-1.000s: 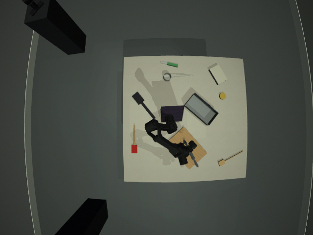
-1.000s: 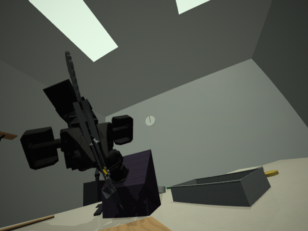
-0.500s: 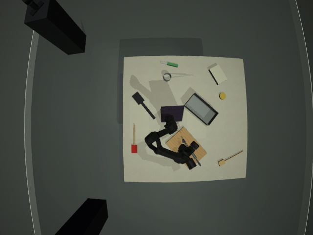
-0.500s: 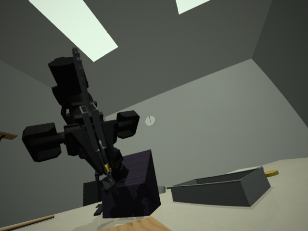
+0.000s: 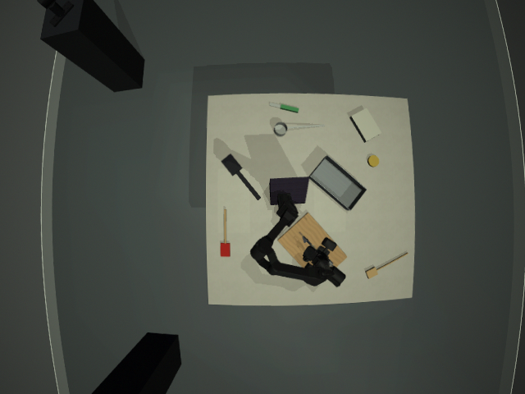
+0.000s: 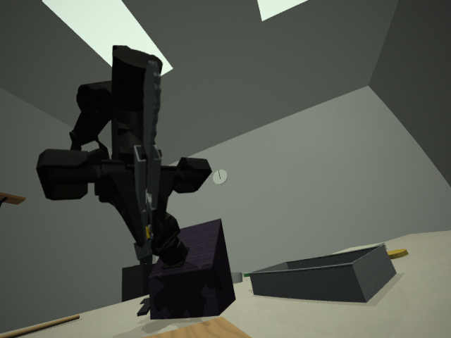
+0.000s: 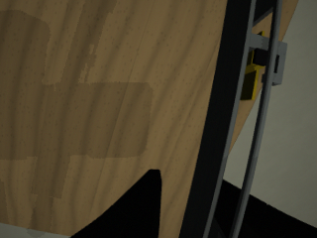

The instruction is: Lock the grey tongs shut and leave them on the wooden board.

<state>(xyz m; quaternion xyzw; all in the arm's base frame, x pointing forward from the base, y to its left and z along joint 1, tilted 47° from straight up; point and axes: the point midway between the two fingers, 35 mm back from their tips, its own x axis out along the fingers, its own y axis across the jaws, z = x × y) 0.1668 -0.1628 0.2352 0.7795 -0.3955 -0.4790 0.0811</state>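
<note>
The yellow lock piece lies 4 cm behind my gripper tip, 3 cm to the left of it and 2 cm above it. Round my gripper tip: dark roasting tin 36 cm to the left, 15 cm ahead, 11 cm below; then red spatula 51 cm behind, 13 cm below, 6 cm to the left; then wooden board 13 cm below, 2 cm to the right.
</note>
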